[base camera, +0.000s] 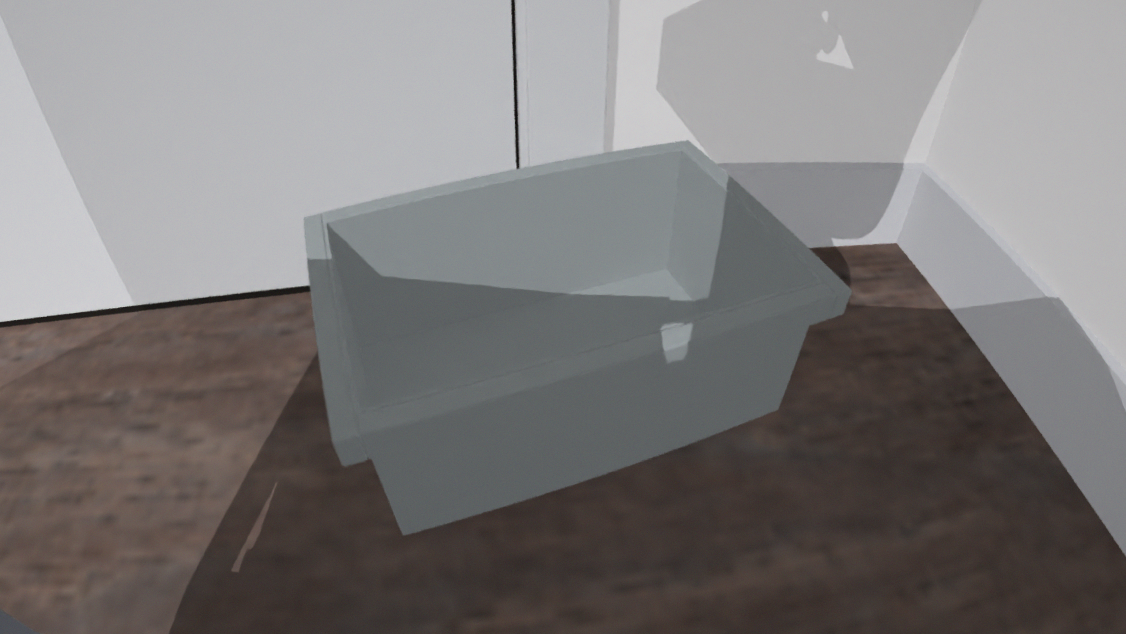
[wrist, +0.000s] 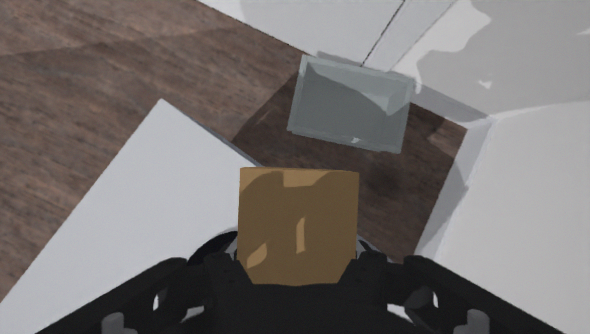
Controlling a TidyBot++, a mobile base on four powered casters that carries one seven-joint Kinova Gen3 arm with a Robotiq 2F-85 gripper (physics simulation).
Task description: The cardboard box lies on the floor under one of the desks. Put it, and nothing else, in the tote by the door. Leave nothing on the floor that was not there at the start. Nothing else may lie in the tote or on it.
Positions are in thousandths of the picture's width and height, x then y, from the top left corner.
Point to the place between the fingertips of my gripper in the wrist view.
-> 501, 744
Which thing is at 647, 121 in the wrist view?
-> A door.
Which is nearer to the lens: the tan cardboard box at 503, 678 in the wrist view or the grey tote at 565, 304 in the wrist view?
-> The tan cardboard box.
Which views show the tan cardboard box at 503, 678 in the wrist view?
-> The wrist view only.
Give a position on a door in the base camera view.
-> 143, 255
